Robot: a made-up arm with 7 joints. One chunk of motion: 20 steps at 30 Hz.
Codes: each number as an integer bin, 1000 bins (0 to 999) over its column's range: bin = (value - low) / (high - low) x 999, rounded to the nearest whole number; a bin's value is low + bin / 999 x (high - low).
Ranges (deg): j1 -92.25..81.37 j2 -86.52..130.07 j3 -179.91..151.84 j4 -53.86..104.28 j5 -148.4..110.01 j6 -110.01..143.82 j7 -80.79..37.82
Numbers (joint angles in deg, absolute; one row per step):
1: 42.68 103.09 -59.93 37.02 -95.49 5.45 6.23
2: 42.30 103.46 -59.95 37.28 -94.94 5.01 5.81
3: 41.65 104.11 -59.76 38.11 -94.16 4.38 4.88
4: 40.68 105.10 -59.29 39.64 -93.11 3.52 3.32
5: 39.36 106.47 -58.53 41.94 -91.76 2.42 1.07
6: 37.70 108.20 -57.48 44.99 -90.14 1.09 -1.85
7: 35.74 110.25 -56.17 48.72 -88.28 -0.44 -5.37
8: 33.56 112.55 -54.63 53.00 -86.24 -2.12 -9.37
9: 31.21 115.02 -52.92 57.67 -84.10 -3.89 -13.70
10: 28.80 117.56 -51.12 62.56 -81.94 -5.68 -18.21
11: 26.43 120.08 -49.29 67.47 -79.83 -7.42 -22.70
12: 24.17 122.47 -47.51 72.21 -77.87 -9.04 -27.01
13: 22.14 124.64 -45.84 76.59 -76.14 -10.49 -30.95
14: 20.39 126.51 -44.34 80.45 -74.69 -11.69 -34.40
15: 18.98 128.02 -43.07 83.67 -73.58 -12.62 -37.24
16: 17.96 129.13 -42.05 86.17 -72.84 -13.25 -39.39
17: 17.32 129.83 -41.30 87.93 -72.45 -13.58 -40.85
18: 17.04 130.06 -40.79 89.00 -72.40 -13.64 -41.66
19: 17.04 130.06 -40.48 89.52 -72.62 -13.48 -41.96
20: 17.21 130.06 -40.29 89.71 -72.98 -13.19 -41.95
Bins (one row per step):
1: 776 875 361 574 205 454 733
2: 774 876 361 576 207 453 729
3: 770 879 362 581 210 450 722
4: 765 884 363 591 214 447 708
5: 757 890 366 605 219 442 689
6: 748 898 369 624 225 437 665
7: 736 908 373 648 232 431 635
8: 724 918 377 675 240 425 602
9: 710 930 382 705 249 418 565
10: 697 941 388 735 257 411 527
11: 683 953 393 766 265 404 489
12: 670 964 399 796 273 397 453
13: 658 974 404 824 279 392 420
14: 648 983 408 848 285 387 391
15: 640 990 412 869 289 383 367
16: 634 995 415 885 292 381 349
17: 630 998 417 896 294 380 336
18: 629 999 419 902 294 379 330
19: 629 999 420 906 293 380 327
20: 630 999 420 907 292 381 327

